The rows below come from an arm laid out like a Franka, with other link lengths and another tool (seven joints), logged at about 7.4 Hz.
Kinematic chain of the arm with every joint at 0, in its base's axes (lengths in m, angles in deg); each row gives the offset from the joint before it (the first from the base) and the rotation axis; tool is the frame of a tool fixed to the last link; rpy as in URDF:
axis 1: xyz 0 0 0.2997 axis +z
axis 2: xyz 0 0 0 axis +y
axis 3: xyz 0 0 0.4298 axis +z
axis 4: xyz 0.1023 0 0 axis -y
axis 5: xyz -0.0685 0 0.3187 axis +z
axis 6: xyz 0 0 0 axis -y
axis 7: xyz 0.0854 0 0 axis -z
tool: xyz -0.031 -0.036 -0.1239 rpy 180 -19.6 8.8
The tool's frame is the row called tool.
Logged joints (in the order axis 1, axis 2, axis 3, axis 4, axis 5, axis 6, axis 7), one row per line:
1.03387 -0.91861 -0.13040 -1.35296 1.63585 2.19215 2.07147
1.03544 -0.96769 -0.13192 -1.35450 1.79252 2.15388 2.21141
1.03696 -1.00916 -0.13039 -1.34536 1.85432 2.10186 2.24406
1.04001 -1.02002 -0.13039 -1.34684 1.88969 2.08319 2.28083
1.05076 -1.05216 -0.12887 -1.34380 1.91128 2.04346 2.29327
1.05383 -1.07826 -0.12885 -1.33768 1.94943 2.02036 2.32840
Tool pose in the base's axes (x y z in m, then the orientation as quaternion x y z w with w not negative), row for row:
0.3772 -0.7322 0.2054 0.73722 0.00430 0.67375 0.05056
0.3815 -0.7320 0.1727 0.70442 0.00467 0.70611 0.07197
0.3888 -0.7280 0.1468 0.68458 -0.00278 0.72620 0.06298
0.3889 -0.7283 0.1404 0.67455 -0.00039 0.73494 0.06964
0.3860 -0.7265 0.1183 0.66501 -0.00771 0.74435 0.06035
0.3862 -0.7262 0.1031 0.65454 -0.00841 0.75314 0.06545
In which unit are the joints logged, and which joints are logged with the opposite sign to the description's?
The joints are logged in radians. Opposite sign: axis 1, axis 2, axis 7.
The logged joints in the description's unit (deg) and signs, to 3 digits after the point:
-59.236 52.632 -7.471 -77.519 93.727 125.601 -118.686
-59.326 55.445 -7.558 -77.607 102.704 123.408 -126.704
-59.413 57.821 -7.471 -77.083 106.245 120.428 -128.575
-59.588 58.443 -7.471 -77.168 108.271 119.358 -130.682
-60.204 60.284 -7.384 -76.994 109.508 117.082 -131.395
-60.380 61.780 -7.383 -76.643 111.694 115.758 -133.407

